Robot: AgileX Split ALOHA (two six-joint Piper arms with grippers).
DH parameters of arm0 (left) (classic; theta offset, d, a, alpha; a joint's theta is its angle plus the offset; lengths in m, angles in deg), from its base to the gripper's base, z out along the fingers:
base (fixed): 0 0 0 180
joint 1: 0 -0.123 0 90
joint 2: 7.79 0 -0.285 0
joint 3: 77.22 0 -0.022 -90
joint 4: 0 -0.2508 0 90
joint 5: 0 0 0.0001 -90
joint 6: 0 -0.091 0 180
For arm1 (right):
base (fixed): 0 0 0 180
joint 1: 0 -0.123 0 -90
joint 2: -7.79 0 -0.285 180
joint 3: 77.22 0 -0.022 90
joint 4: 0 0.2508 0 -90
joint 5: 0 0 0.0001 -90
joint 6: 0 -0.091 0 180
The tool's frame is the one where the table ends.
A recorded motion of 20 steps. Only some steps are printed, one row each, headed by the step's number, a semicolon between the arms.
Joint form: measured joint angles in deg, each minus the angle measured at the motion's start. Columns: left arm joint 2, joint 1, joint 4, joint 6, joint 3, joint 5; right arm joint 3, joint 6, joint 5, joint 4, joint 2, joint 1.
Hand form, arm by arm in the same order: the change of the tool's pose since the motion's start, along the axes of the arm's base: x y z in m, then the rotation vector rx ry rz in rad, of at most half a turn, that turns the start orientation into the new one. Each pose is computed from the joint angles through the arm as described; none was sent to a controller.
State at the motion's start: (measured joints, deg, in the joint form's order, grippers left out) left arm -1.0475 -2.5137 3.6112 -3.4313 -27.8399 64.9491; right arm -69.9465 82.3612 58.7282 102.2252 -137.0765 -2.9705
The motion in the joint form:
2: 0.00 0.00 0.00 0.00 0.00 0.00; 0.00 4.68 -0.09 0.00 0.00 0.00
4: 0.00 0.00 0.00 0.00 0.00 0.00; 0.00 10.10 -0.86 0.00 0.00 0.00
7: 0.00 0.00 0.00 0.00 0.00 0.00; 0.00 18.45 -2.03 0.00 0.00 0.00
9: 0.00 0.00 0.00 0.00 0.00 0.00; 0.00 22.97 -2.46 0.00 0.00 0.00
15: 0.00 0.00 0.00 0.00 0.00 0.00; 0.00 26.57 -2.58 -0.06 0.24 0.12
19: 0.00 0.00 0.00 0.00 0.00 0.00; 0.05 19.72 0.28 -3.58 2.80 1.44
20: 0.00 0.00 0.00 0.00 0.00 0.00; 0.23 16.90 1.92 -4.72 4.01 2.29
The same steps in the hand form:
2: 0.0000 0.0000 0.0000 0.0000 0.0000 0.0000; 0.0000 -0.0001 -0.0001 -0.0307 -0.0696 0.0299
4: 0.0000 0.0000 0.0000 0.0000 0.0000 0.0000; 0.0004 -0.0007 -0.0011 -0.0768 -0.1476 0.0602
7: 0.0000 0.0000 0.0000 0.0000 0.0000 0.0000; 0.0010 -0.0016 -0.0026 -0.1481 -0.2667 0.1091
9: 0.0000 0.0000 0.0000 0.0000 0.0000 0.0000; 0.0013 -0.0020 -0.0031 -0.1836 -0.3315 0.1377
15: 0.0000 0.0000 0.0000 0.0000 0.0000 0.0000; 0.0018 -0.0029 -0.0016 -0.2093 -0.3880 0.1603
19: 0.0000 0.0000 0.0000 0.0000 0.0000 0.0000; 0.0013 -0.0090 0.0177 -0.1464 -0.3446 0.1610
20: 0.0000 0.0000 0.0000 0.0000 0.0000 0.0000; 0.0007 -0.0135 0.0269 -0.1138 -0.3262 0.1557

